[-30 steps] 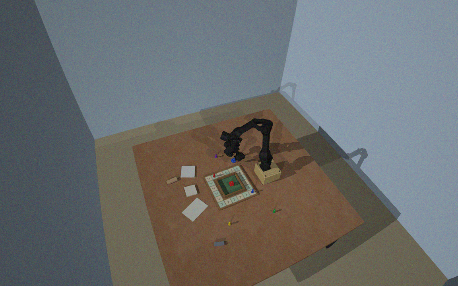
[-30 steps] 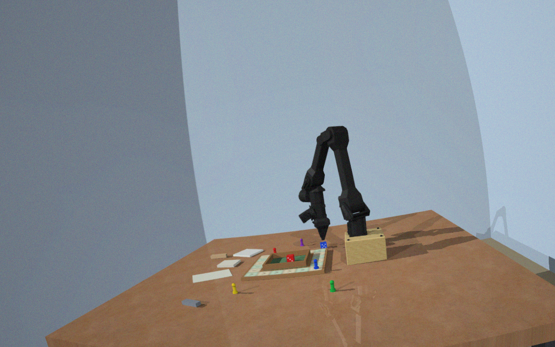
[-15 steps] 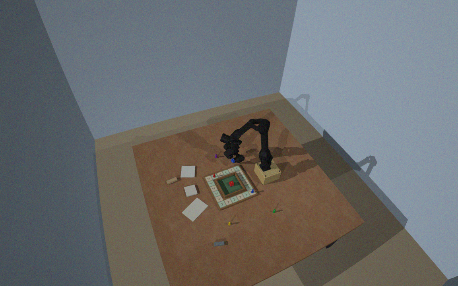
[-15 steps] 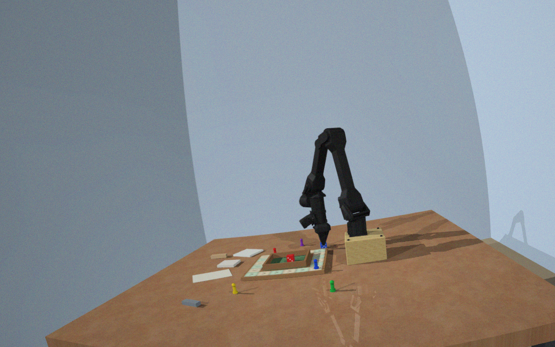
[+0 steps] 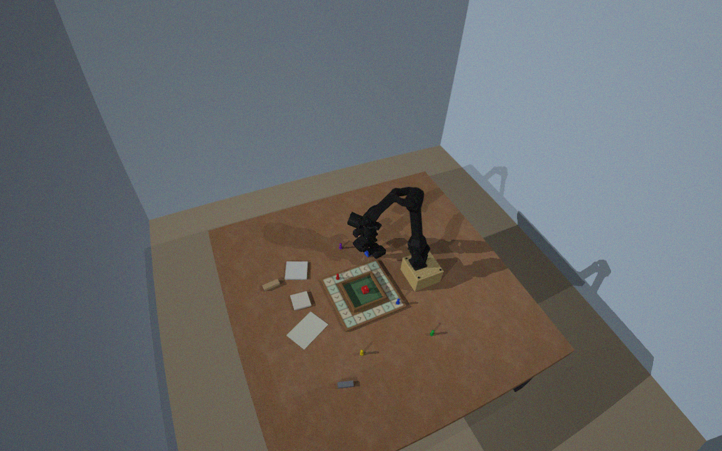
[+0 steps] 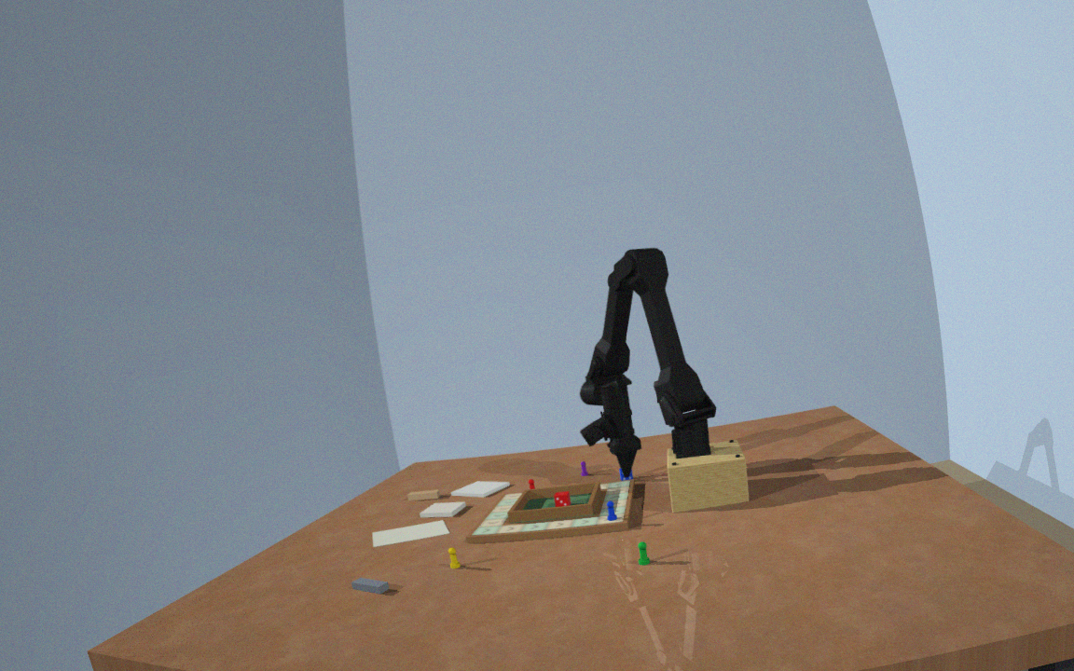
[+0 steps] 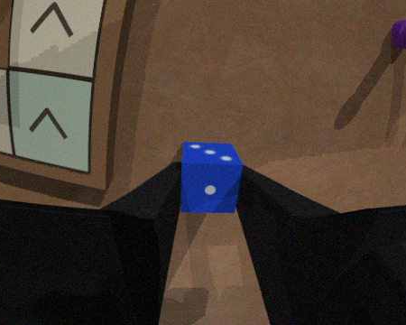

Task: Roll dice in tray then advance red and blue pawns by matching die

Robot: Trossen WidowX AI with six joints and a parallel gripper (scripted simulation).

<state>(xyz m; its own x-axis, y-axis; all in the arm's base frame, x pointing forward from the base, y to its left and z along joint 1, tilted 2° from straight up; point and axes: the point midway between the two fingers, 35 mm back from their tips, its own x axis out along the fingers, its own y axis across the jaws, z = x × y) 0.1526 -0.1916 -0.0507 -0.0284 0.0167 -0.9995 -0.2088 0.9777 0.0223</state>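
Right now the red pawn is 19 cm ahead of my gripper tip, 9 cm to the left of it and 2 cm above it. The rest, counted from my gripper tip: purple pawn (11 cm ahead, 9 cm to the right, 1 cm above); blue pawn (31 cm to the left, 2 cm above); green tray (12 cm ahead, 20 cm to the left).
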